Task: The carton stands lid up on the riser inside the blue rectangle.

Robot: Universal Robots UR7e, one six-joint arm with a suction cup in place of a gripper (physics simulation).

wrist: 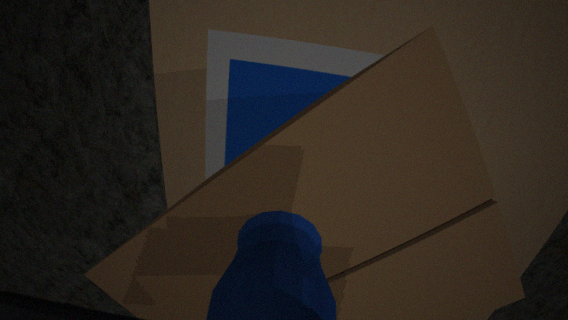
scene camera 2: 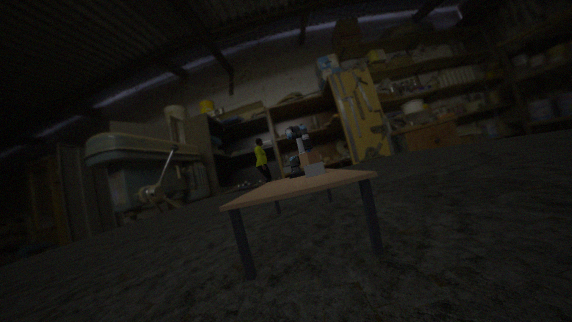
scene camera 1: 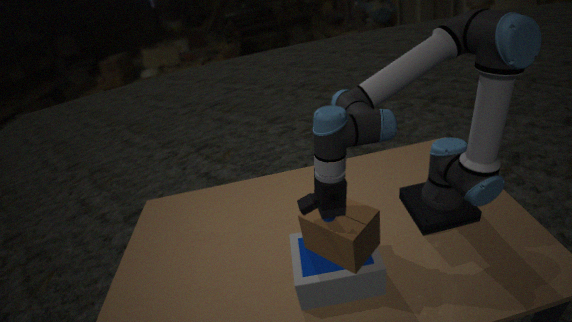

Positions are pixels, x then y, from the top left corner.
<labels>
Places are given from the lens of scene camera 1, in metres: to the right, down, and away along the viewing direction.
brown cardboard carton (scene camera 1: 348,241): 0.15, 0.20, 0.76
grey riser (scene camera 1: 318,282): 0.09, 0.33, 0.82
</labels>
